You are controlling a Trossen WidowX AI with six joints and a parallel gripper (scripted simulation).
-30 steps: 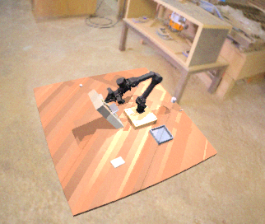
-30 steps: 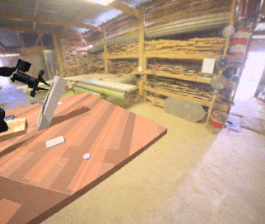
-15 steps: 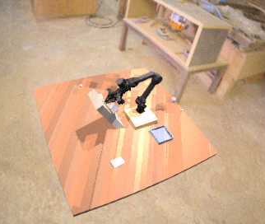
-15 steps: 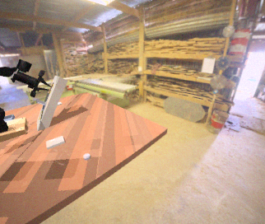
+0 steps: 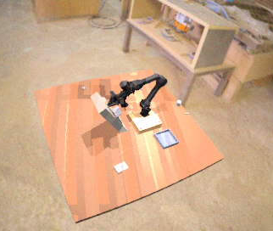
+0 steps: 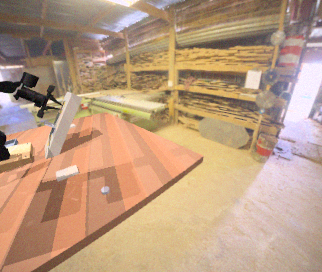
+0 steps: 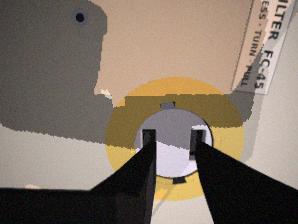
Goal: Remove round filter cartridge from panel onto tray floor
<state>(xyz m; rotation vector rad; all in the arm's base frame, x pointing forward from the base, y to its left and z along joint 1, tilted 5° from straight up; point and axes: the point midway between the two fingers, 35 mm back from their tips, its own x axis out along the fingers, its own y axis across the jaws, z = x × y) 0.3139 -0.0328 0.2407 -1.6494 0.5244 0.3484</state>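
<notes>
The round filter cartridge lies 20 mm ahead of my gripper tip and 10 mm below it. The rest, counted from my gripper tip: service panel: 30 mm behind, 90 mm below; dark-rimmed tray: 370 mm behind, 330 mm to the left, 230 mm below.
</notes>
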